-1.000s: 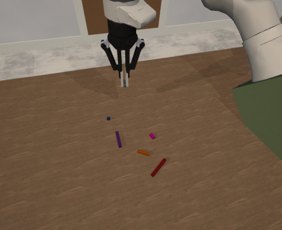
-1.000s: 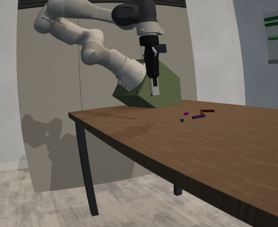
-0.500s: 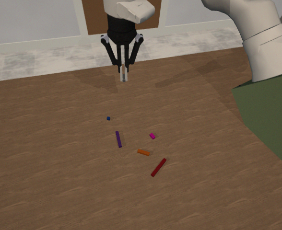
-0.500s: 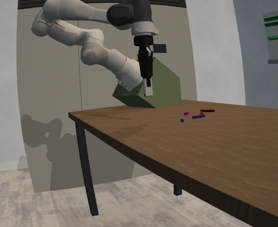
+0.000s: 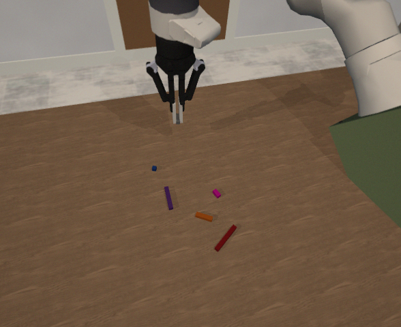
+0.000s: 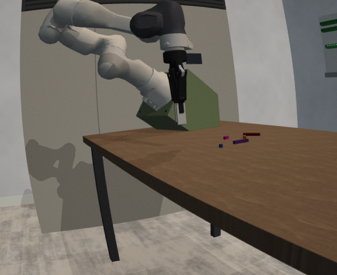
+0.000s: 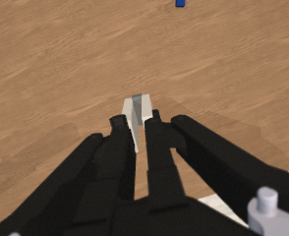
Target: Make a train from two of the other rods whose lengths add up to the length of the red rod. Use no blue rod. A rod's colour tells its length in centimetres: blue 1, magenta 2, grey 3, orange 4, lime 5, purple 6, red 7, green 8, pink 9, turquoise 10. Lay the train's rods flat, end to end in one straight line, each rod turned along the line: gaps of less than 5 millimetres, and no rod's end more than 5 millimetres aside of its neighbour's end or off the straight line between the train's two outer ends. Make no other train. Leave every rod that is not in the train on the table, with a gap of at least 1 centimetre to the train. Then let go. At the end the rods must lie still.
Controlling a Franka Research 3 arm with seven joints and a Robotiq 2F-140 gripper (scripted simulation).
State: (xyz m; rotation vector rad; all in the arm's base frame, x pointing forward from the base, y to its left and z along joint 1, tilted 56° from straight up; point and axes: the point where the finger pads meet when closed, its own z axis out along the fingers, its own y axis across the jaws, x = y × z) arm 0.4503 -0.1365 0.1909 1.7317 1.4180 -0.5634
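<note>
Now: the purple rod 9 cm ahead of my hand, 17 cm to the left of it and 10 cm below it. From my hand the other things lie so: grey rod (3 cm below); blue rod (10 cm ahead, 8 cm to the left, 10 cm below); magenta rod (2 cm behind, 21 cm to the left, 10 cm below).
</note>
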